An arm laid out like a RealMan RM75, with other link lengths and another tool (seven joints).
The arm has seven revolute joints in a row. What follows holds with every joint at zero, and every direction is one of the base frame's.
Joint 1 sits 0.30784 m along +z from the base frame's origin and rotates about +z.
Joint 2 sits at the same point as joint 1 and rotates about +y.
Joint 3 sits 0.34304 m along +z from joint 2 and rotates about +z.
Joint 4 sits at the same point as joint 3 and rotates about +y.
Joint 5 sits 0.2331 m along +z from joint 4 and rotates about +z.
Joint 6 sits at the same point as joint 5 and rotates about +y.
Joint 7 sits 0.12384 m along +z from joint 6 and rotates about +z.
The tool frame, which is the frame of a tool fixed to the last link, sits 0.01 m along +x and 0.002 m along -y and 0.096 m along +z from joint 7; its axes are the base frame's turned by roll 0, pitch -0.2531 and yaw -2.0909 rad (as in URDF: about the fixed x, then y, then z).
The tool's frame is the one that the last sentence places.
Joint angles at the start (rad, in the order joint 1, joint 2, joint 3, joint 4, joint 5, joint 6, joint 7):
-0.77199 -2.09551 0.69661 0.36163 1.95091 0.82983 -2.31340
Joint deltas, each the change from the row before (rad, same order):
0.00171 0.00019 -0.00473 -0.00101 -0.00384 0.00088 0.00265
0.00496 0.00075 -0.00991 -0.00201 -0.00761 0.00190 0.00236
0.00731 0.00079 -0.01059 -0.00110 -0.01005 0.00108 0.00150
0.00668 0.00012 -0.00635 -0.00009 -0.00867 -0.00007 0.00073
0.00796 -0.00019 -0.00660 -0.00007 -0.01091 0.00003 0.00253
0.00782 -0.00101 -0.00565 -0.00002 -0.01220 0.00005 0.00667
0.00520 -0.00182 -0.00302 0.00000 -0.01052 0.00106 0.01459
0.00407 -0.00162 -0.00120 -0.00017 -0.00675 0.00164 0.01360
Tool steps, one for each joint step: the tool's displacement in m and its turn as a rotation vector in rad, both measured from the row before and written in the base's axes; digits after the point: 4 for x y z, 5 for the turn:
-0.0008 -0.0001 0.0008 0.00392 -0.00496 0.00306
-0.0025 -0.0006 0.0019 0.00814 -0.01183 0.00998
-0.0037 -0.0008 0.0026 0.01117 -0.01392 0.01380
-0.0032 -0.0009 0.0018 0.00882 -0.01019 0.01140
-0.0036 -0.0013 0.0019 0.01019 -0.01111 0.01193
-0.0032 -0.0014 0.0015 0.01020 -0.00922 0.00860
-0.0013 -0.0011 0.0004 0.00720 -0.00190 -0.00195
-0.0009 -0.0013 -0.0003 0.00360 0.00128 -0.00437

